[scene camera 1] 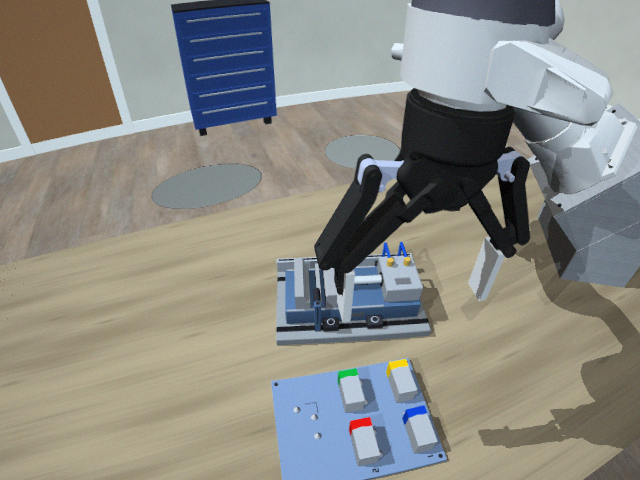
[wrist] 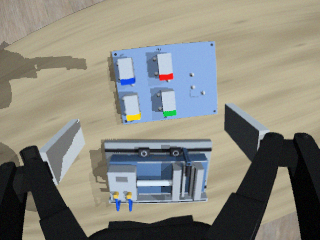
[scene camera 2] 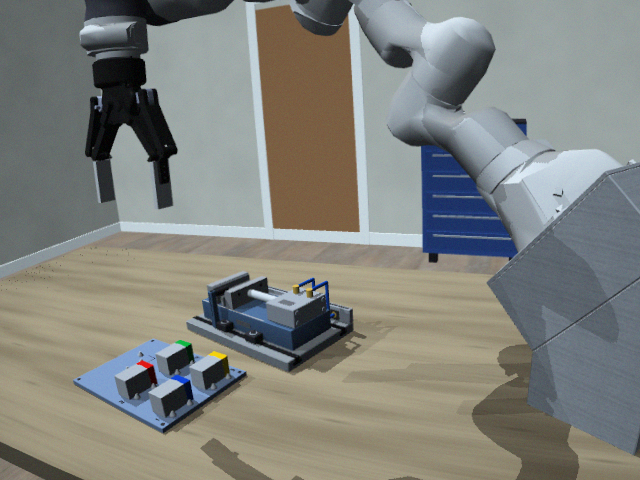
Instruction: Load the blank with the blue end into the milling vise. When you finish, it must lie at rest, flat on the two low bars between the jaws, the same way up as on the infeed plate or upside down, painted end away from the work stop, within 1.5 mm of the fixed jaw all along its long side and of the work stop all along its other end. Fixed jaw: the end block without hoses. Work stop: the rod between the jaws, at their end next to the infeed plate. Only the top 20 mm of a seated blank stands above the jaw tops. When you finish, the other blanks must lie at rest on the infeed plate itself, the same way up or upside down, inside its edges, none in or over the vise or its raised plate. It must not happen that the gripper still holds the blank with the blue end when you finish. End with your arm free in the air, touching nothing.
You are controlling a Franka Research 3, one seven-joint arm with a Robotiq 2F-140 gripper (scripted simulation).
Labels:
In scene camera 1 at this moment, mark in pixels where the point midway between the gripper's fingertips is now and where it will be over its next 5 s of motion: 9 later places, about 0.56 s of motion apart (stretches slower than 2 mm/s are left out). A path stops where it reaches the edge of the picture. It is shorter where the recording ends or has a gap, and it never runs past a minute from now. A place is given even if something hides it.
The gripper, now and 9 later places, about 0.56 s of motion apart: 413,301; 416,295; 414,297; 413,298; 412,299; 411,300; 411,301; 410,316; 416,343; 421,367

